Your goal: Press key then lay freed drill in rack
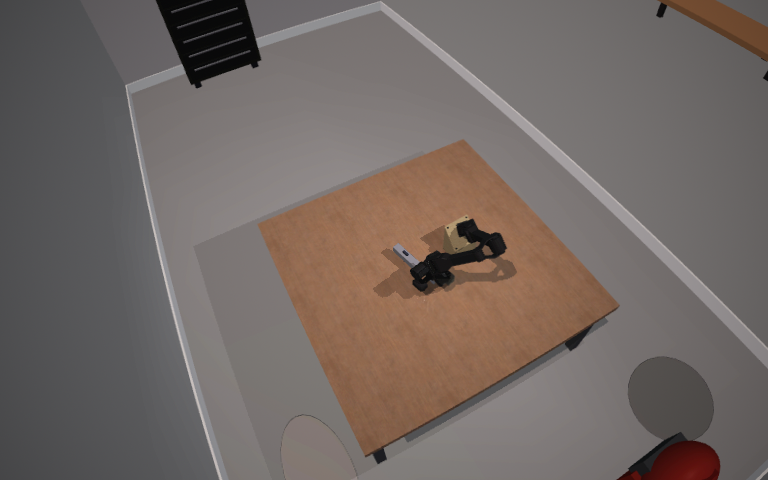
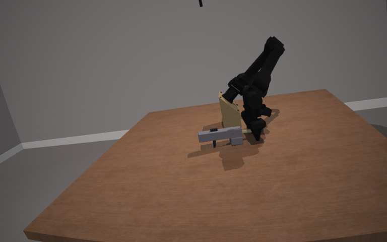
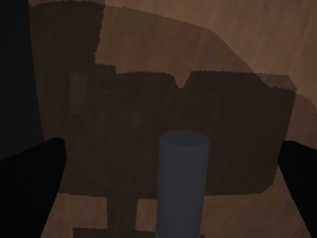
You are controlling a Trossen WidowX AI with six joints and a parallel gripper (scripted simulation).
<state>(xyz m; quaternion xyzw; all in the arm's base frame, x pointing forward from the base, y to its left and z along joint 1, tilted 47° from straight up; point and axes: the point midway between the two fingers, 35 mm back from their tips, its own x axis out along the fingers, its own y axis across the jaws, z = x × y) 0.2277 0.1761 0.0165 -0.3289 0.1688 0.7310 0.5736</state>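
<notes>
Right now the drill is 4 cm to the right of my gripper tip, 4 cm above it and 1 cm ahead of it. Also, from my gripper tip: dark olive rack 8 cm behind, 1 cm above; dark key 17 cm to the right, 5 cm ahead, 4 cm above; grey housing block 14 cm to the right, 4 cm ahead, 4 cm above.
</notes>
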